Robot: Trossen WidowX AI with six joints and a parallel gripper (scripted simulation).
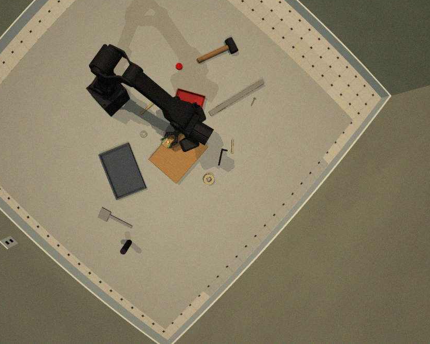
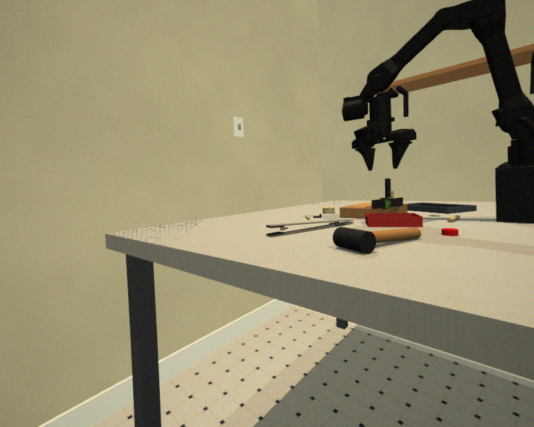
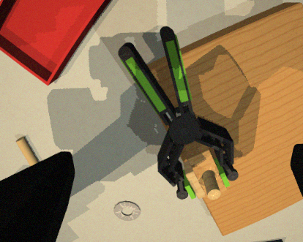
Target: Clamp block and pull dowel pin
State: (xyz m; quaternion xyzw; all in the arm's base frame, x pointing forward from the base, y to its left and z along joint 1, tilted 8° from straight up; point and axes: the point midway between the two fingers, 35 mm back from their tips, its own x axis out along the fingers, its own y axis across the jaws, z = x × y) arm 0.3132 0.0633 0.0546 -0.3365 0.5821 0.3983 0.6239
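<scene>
Right now the dowel pin is 1 cm behind my hand, 8 cm to the right of it and 13 cm below it. Also, from my hand: small wooden block (1 cm behind, 8 cm to the right, 14 cm below); wooden board (5 cm ahead, 9 cm to the right, 16 cm below); bench stop (2 cm behind, 8 cm to the right, 14 cm below).
</scene>
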